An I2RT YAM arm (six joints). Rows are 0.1 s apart.
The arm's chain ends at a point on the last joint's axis. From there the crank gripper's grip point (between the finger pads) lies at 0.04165 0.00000 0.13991 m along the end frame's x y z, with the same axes.
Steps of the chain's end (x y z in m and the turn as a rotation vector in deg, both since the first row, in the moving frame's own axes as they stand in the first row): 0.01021 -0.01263 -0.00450 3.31 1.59 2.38; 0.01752 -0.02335 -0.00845 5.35 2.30 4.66; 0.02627 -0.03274 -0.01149 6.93 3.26 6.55; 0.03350 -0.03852 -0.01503 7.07 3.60 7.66; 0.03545 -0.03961 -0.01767 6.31 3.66 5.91; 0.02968 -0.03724 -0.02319 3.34 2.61 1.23; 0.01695 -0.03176 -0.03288 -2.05 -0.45 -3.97
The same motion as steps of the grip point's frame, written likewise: 0.01420 -0.01886 -0.00589 3.31 1.59 2.38; 0.02348 -0.03269 -0.01068 5.35 2.30 4.66; 0.03482 -0.04424 -0.01481 6.93 3.26 6.55; 0.04293 -0.04940 -0.01863 7.07 3.60 7.66; 0.04483 -0.05007 -0.02121 6.31 3.66 5.91; 0.03608 -0.04437 -0.02544 3.34 2.61 1.23; 0.01592 -0.02960 -0.03260 -2.05 -0.45 -3.97
